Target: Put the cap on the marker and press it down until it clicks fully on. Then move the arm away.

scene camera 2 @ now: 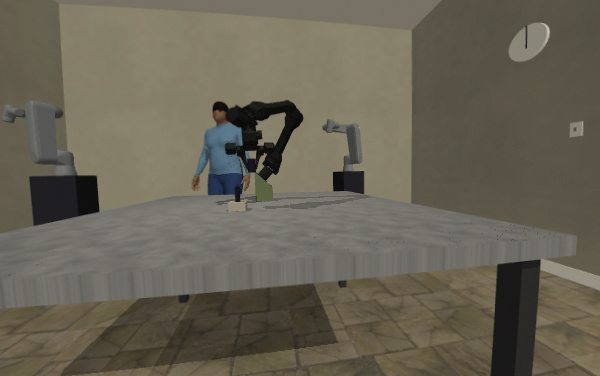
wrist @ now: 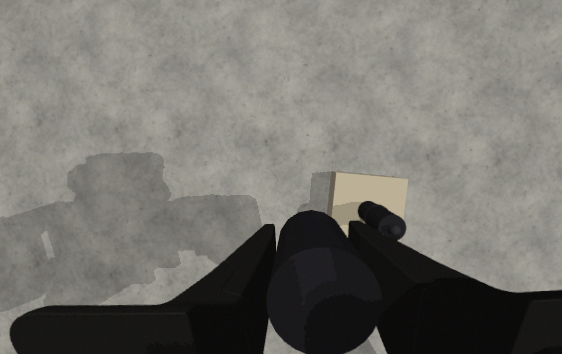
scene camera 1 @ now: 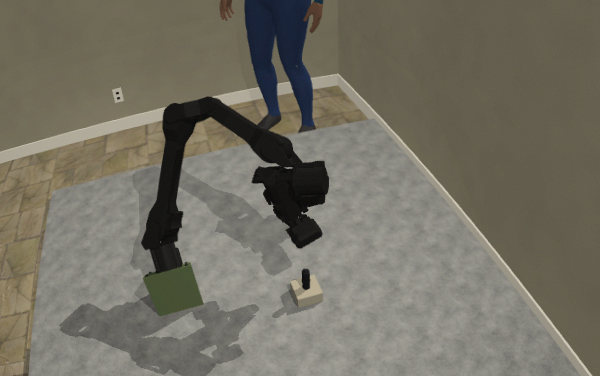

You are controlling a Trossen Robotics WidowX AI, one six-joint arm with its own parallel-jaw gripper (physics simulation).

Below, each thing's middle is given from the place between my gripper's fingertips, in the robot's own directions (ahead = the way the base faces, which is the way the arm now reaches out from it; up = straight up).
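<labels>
From my hand, the beige block (wrist: 347, 191) is 60 mm to the right, 20 mm behind and 140 mm below. And there's the dark cap (wrist: 320, 288), which is 10 mm behind my hand and 10 mm above it.
</labels>
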